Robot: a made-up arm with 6 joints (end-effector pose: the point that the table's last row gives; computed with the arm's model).
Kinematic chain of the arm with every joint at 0, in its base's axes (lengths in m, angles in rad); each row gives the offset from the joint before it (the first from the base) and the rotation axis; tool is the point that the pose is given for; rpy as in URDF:
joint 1: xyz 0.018 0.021 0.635 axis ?
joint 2: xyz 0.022 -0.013 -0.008 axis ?
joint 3: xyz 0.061 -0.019 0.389 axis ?
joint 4: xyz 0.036 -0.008 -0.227 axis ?
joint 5: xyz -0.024 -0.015 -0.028 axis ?
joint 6: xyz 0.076 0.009 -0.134 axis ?
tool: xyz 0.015 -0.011 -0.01 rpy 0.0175 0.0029 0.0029
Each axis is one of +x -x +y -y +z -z.
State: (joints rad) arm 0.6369 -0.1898 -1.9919 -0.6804 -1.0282 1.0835
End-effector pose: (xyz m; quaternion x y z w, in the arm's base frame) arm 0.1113 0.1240 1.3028 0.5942 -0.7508 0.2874 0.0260
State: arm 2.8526 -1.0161 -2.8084 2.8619 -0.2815 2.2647
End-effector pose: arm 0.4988 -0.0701 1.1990 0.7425 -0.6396 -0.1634 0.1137
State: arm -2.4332 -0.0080 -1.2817 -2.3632 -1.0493 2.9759
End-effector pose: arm -0.1987 -0.2303 0.8839 -0.0103 -0.3737 -0.8914 0.2564
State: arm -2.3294 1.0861 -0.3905 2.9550 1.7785 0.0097
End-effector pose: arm -0.2196 -0.2456 0.3764 -0.2788 0.4399 0.3582 0.7749
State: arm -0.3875 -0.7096 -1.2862 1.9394 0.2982 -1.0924
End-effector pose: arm 0.1660 -0.1059 1.1624 0.2722 -0.8216 -0.1810 0.4670
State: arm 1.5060 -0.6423 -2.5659 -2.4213 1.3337 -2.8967
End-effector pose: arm 0.1409 -0.3153 1.3159 -0.7287 0.2466 0.5214 0.3693
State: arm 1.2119 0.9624 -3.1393 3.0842 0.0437 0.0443
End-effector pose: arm 0.2956 0.6874 1.0082 0.7428 0.5020 -0.3660 0.2497
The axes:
joint 1: +z
joint 2: +y
joint 3: +y
joint 4: -z
joint 5: +y
joint 6: -z

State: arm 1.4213 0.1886 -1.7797 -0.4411 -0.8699 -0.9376
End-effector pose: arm 0.0598 0.4471 1.1719 -0.1429 0.9085 -0.3872 0.0655
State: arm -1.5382 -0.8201 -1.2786 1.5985 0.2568 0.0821
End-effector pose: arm -0.0437 -0.1120 1.1618 0.1252 -0.8593 -0.4871 0.0928
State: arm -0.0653 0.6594 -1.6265 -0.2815 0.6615 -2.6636
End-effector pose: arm 0.6465 -0.0663 0.6447 -0.1682 0.0779 0.9679 0.1698
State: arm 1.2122 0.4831 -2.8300 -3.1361 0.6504 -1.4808
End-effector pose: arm 0.2403 0.4768 1.2944 0.9891 -0.1330 -0.0151 0.0614
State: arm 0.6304 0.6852 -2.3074 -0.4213 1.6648 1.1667
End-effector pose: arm 0.6085 0.2870 0.7928 -0.1378 -0.1510 -0.2712 0.9406
